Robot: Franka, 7 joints.
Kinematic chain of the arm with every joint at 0, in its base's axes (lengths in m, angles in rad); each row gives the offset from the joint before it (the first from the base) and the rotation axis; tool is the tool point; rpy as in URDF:
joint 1: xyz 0 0 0.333 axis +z
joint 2: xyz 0 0 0 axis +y
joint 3: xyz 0 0 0.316 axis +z
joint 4: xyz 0.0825 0 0 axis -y
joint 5: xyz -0.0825 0 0.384 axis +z
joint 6: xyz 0 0 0 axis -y
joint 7: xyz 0.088 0 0 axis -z
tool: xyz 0 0 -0.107 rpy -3.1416 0 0
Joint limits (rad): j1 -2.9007..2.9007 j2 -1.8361..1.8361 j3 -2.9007..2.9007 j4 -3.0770..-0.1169 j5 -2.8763..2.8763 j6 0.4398..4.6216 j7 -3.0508..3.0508
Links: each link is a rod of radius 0.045 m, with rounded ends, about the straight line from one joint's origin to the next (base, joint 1, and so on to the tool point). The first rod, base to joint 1, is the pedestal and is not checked.
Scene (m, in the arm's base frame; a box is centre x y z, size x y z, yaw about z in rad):
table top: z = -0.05
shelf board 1: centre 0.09 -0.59 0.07 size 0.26 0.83 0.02 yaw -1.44
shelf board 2: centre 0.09 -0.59 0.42 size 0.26 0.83 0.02 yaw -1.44
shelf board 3: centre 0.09 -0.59 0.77 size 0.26 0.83 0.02 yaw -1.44
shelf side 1: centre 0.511 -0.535 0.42 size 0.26 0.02 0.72 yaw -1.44
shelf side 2: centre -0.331 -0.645 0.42 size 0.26 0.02 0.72 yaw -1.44
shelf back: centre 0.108 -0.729 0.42 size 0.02 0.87 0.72 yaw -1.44
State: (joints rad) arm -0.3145 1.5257 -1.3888 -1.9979 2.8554 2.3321 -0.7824
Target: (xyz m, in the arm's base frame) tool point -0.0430 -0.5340 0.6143
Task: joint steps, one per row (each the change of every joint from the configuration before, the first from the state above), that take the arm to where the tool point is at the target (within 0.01 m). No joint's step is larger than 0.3 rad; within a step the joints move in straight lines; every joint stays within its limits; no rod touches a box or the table.
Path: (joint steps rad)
1: 0.2116 -0.0674 0.0314 -0.2655 0.0070 0.1537 0.0000
2: 0.2116 -0.0674 0.0315 -0.2654 0.0069 0.1537 0.0000
3: 0.2116 -0.0675 0.0314 -0.2655 0.0070 0.1537 0.0000
4: -0.0944 0.0718 -0.2329 0.0770 -0.0036 -0.0515 0.0000
5: -0.0944 0.0718 -0.2329 0.0770 -0.0036 -0.0515 0.0000
6: -0.0945 0.0718 -0.2330 0.0770 -0.0036 -0.0515 0.0000
7: -0.0944 0.0718 -0.2329 0.0770 -0.0037 -0.0515 0.0000
8: -0.1118 -0.1006 0.0955 0.2135 0.0009 -0.0959 0.0000
9: -0.1117 -0.1006 0.0955 0.2135 0.0008 -0.0960 0.0000

